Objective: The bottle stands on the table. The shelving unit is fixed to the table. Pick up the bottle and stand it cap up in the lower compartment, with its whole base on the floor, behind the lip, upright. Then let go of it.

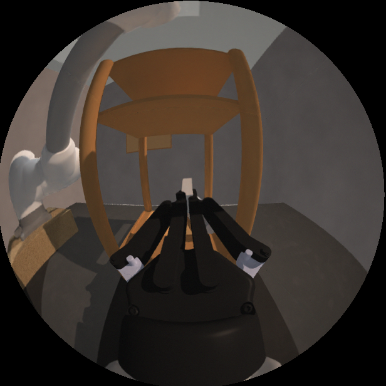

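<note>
The orange-brown shelving unit [251,150] stands ahead, with its upper boards above and the open lower compartment below them. My gripper [187,184] is shut with nothing between its fingers and points toward the lower compartment. Pale fingertip pads show at its far end. A small pale grey part of what looks like the bottle [209,227] shows just right of the fingers, low in the compartment. The fingers hide most of it, so I cannot tell whether it is upright or lying, or exactly where its base is.
The arm's white links [60,160] rise at the left, close beside the unit's left front post. A tan block [47,242] stands under the arm's base on the dark table [310,250]. A tan board [161,141] shows on the wall beyond the unit.
</note>
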